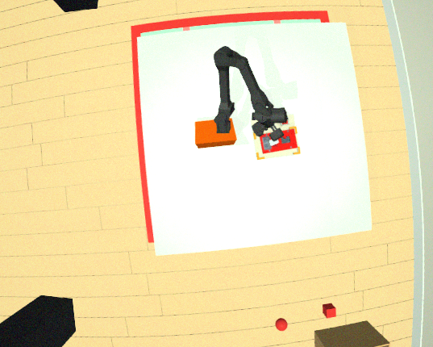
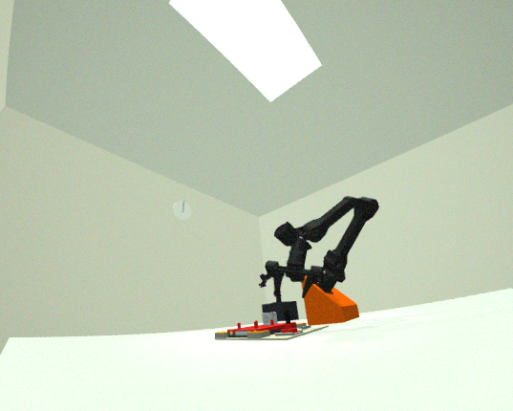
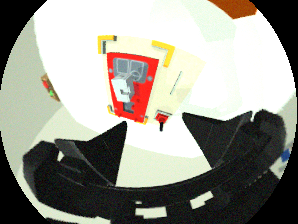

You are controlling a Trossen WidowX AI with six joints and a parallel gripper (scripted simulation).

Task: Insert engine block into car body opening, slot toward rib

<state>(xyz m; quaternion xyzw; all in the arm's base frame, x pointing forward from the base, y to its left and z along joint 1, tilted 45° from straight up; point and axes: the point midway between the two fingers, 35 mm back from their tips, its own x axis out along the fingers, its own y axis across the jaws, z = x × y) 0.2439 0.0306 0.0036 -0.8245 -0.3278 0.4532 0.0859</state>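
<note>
Right now the engine block is 70 mm to the right of my gripper tip, 60 mm below it and 10 mm ahead of it.
</note>
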